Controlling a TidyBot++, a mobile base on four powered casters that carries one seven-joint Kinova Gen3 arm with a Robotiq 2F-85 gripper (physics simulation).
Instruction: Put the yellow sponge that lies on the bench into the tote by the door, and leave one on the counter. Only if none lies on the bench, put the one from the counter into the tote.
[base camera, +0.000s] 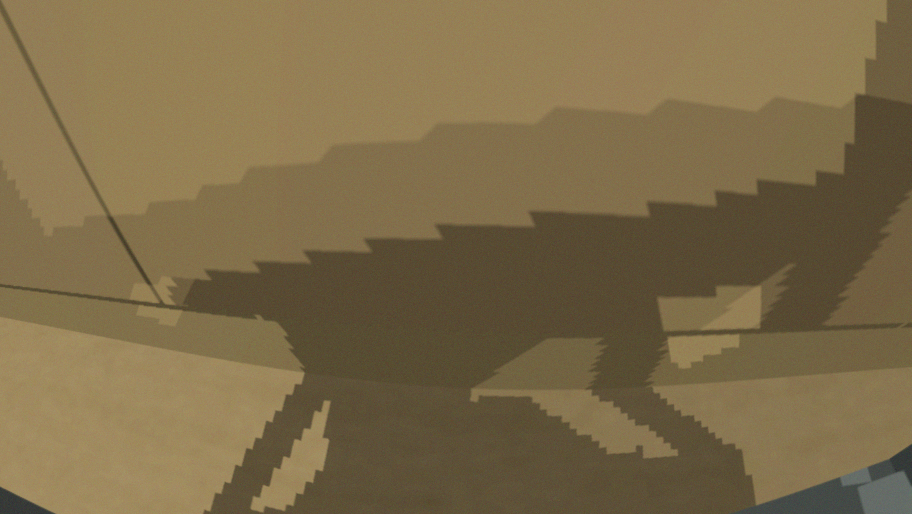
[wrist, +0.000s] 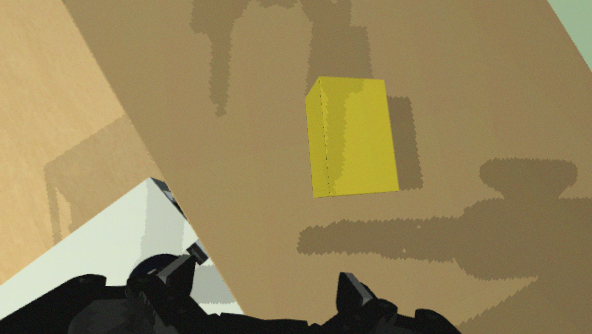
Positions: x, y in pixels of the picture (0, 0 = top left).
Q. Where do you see a tan cabinet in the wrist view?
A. At 483, 108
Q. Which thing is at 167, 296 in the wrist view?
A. My gripper.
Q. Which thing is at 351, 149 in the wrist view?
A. A yellow sponge.
